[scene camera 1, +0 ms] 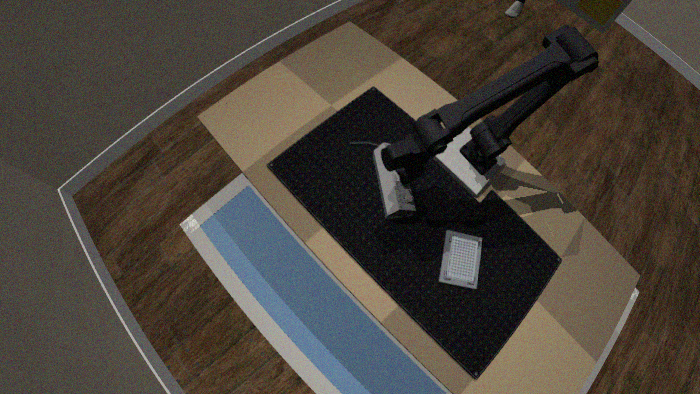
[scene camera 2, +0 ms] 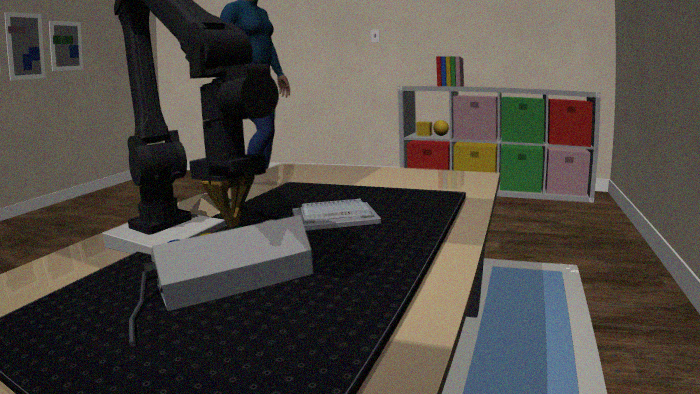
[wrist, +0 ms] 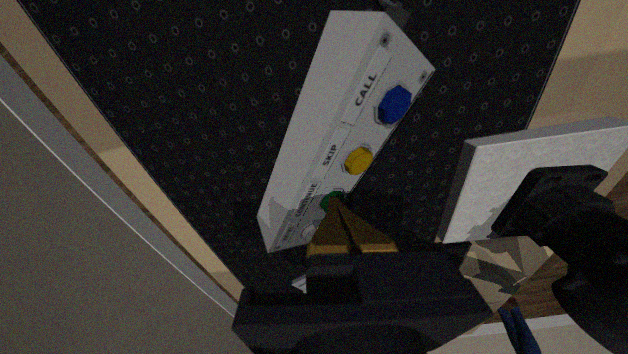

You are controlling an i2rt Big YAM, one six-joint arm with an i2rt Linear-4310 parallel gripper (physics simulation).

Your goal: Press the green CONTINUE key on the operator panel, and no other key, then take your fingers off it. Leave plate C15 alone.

Scene:
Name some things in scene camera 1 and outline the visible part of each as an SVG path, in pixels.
A white well plate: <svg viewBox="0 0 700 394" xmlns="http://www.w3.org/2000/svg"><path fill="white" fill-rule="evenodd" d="M452 236L446 277L473 282L478 242Z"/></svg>

